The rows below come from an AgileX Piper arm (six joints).
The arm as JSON. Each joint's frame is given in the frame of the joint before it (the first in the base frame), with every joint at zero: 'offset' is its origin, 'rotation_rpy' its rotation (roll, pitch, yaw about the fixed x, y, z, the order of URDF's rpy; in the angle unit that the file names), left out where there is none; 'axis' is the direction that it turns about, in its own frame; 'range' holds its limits. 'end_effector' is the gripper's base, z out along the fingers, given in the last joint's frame.
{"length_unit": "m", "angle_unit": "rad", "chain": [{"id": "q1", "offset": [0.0, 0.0, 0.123], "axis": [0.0, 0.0, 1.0], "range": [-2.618, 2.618]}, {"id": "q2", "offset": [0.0, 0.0, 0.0], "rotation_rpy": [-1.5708, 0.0, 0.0], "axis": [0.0, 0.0, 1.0], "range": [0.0, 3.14]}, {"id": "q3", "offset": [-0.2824, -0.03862, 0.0], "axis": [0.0, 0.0, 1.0], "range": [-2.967, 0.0]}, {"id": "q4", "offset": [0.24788, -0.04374, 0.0], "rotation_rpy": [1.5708, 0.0, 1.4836], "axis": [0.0, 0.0, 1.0], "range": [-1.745, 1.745]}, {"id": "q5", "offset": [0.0, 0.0, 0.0], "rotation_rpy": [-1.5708, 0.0, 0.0], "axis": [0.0, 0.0, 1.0], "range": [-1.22, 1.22]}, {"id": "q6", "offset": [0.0, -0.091, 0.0], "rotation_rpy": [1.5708, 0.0, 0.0], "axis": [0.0, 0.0, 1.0], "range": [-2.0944, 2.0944]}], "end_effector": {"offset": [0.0, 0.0, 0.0]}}
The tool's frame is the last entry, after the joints.
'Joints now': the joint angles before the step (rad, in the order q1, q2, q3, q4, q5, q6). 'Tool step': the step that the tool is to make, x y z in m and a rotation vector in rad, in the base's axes. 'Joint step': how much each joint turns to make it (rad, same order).
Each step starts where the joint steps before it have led.
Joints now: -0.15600 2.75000 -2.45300 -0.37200 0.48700 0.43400
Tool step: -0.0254 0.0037 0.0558 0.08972 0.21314 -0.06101
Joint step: 0.00008 -0.13618 0.00053 0.13786 0.35968 -0.09179
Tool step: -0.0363 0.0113 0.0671 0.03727 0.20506 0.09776
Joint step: 0.00089 -0.15270 -0.00061 0.10615 0.33928 -0.18823
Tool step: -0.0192 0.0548 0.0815 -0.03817 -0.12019 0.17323
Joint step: 0.09811 -0.15948 0.00065 0.01894 0.02584 -0.08788
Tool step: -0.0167 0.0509 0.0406 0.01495 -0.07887 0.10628
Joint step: 0.09897 -0.08612 0.00750 0.01800 -0.00039 -0.00300
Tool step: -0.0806 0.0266 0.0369 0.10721 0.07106 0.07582
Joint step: 0.04984 -0.34443 0.40892 0.11212 -0.00049 0.00678
